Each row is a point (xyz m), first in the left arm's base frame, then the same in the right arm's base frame.
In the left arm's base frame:
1: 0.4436 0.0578 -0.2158
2: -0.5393 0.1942 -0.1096
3: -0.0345 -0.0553 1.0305
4: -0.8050 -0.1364 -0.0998
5: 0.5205 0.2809 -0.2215
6: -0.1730 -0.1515 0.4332
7: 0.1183 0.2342 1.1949
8: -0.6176 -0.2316 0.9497
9: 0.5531 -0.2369 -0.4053
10: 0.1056 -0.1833 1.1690
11: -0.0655 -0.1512 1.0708
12: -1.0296 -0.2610 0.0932
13: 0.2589 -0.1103 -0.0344
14: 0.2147 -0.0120 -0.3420
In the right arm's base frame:
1: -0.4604 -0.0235 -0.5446
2: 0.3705 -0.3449 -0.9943
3: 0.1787 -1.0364 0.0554
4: 0.7520 -0.2058 -0.8715
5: -0.6265 -0.1346 -0.6703
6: 0.2653 -0.5238 -0.2835
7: -0.0614 -1.3100 0.0146
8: 0.7643 -0.9641 -0.1162
9: -0.4551 0.3153 -0.4035
10: 0.1276 -1.0518 0.2842
11: 0.2533 -1.0188 0.1323
12: 1.0317 -0.3254 -0.7680
13: -0.1990 -0.1024 -0.4007
14: -0.2427 0.0811 -0.6664

